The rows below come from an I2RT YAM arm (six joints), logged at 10 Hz.
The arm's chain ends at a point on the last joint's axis. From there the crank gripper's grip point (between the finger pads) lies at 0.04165 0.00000 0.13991 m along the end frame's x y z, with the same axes.
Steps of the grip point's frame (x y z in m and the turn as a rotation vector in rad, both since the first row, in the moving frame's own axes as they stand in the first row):
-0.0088 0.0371 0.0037 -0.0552 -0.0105 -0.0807
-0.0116 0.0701 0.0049 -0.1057 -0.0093 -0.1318
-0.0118 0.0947 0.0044 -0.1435 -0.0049 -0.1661
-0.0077 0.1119 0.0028 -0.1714 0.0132 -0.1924
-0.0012 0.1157 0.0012 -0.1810 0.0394 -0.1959
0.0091 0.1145 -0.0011 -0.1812 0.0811 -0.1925
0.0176 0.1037 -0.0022 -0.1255 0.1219 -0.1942
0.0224 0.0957 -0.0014 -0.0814 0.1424 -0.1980
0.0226 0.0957 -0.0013 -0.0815 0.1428 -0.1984
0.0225 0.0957 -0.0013 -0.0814 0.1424 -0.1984
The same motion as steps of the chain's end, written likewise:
-0.0075 0.0327 0.0034 -0.0552 -0.0105 -0.0807
-0.0109 0.0607 0.0050 -0.1057 -0.0093 -0.1318
-0.0122 0.0816 0.0051 -0.1435 -0.0049 -0.1661
-0.0111 0.0963 0.0047 -0.1714 0.0132 -0.1924
-0.0083 0.0994 0.0045 -0.1810 0.0394 -0.1959
-0.0036 0.0988 0.0043 -0.1812 0.0811 -0.1925
0.0001 0.0963 0.0044 -0.1255 0.1219 -0.1942
0.0028 0.0948 0.0060 -0.0814 0.1424 -0.1980
0.0030 0.0948 0.0061 -0.0815 0.1428 -0.1984
0.0029 0.0948 0.0061 -0.0814 0.1424 -0.1984

